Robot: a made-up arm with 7 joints.
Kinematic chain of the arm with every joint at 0, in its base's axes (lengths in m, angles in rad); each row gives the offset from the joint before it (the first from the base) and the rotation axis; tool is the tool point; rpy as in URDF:
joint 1: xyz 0 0 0.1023 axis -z
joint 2: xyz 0 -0.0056 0.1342 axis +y
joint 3: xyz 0 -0.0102 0.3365 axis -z
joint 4: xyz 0 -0.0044 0.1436 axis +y
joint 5: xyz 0 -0.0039 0.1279 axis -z
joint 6: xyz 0 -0.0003 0.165 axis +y
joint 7: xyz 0 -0.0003 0.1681 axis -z
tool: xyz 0 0 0 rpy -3.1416 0 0
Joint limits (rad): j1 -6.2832..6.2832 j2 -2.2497..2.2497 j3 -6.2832..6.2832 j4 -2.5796..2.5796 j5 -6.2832..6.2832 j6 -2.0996..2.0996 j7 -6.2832..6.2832
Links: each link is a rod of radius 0.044 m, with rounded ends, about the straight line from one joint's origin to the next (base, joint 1, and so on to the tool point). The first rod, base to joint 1, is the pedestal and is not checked.
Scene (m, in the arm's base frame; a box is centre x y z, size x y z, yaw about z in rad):
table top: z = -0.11
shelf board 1: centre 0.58 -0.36 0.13 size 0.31 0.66 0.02 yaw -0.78
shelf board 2: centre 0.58 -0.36 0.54 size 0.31 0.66 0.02 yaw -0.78
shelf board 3: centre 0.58 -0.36 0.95 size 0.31 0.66 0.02 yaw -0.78
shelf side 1: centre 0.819 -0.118 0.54 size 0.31 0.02 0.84 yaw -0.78
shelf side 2: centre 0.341 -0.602 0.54 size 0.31 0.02 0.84 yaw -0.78
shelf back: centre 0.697 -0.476 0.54 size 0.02 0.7 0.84 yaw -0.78
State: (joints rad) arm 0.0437 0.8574 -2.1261 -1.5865 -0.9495 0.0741 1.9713
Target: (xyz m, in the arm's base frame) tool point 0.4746 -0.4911 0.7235
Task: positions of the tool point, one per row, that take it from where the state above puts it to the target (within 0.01 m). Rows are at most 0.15 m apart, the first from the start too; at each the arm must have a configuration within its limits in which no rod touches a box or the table.
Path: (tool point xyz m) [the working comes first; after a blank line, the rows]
Joints at the target: 0.2397 0.6794 -2.0029 -1.0048 -0.9237 0.1832 1.9713
Straight joint move there: touches shelf board 2.

1: 0.4243 -0.3698 0.3855
2: 0.3493 -0.2926 0.3822
3: 0.2740 -0.2036 0.3683
4: 0.2995 -0.2394 0.4708
5: 0.2901 -0.2601 0.5932
6: 0.2406 -0.2596 0.7235
7: 0.2927 -0.3447 0.7360
8: 0.3418 -0.4140 0.7426
9: 0.3994 -0.4630 0.7417
10: 0.4746 -0.4911 0.7235

